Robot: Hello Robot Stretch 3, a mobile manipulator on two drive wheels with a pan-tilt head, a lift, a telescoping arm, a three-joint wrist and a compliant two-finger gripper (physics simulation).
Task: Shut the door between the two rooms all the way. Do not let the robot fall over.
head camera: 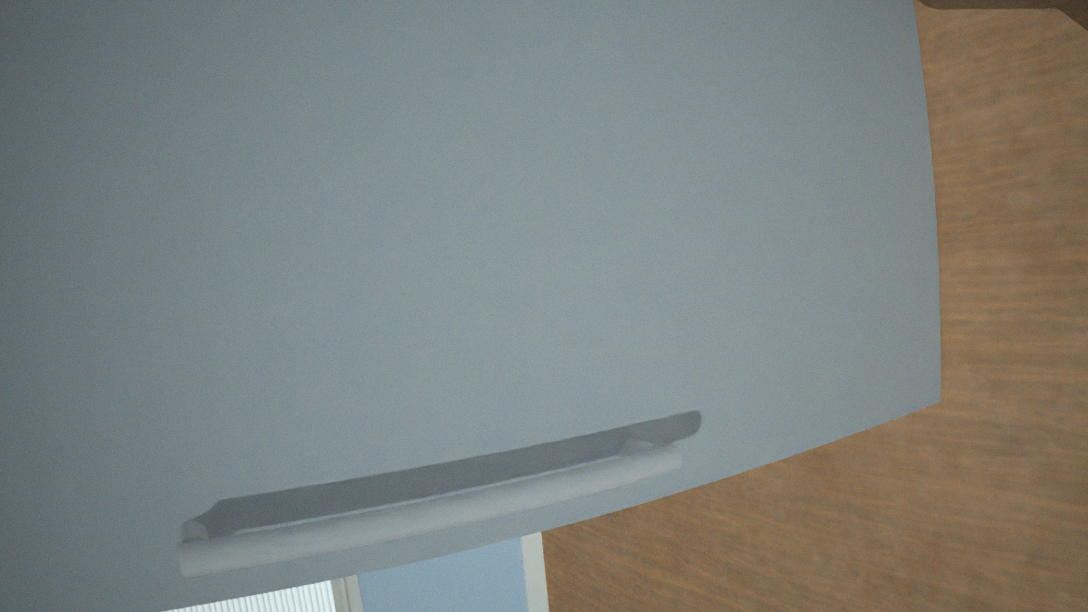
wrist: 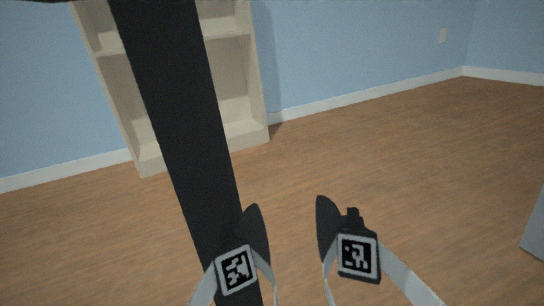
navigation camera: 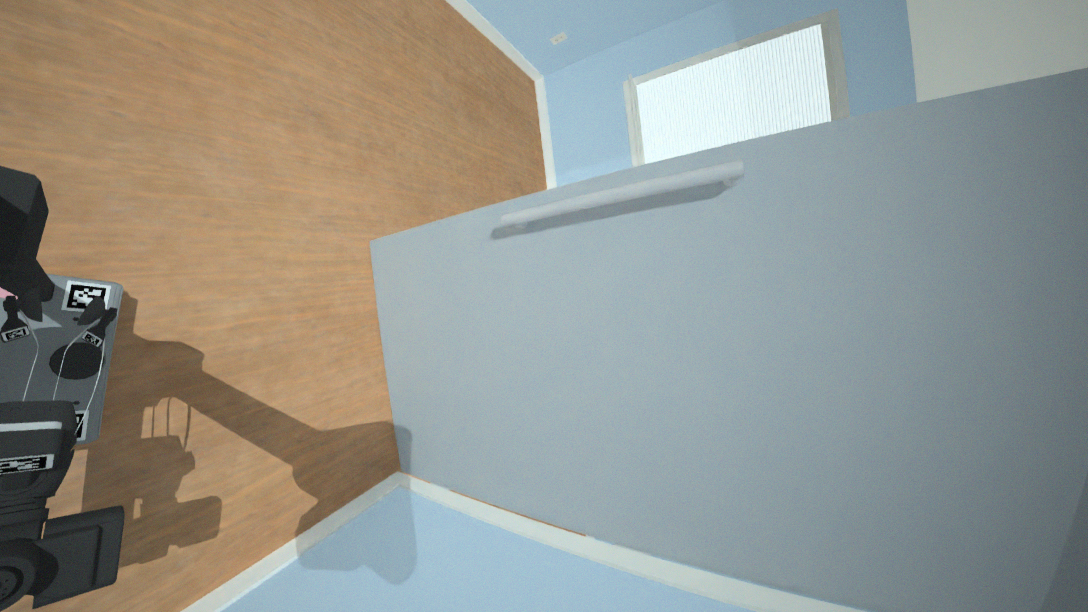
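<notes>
The grey door fills much of the head view and the right of the navigation view. It stands open, with floor and another wall showing past its free edge. Its pale bar handle is near that free edge, on the face towards me. The far side of the door and the door frame are hidden. My gripper is open and empty, its fingers apart. It is over my own base in the navigation view, apart from the door.
A blue wall with a white baseboard meets the door's other side. A bright window is beyond the door. A cream bookcase stands against a wall in the wrist view. A grey corner shows at that view's right edge.
</notes>
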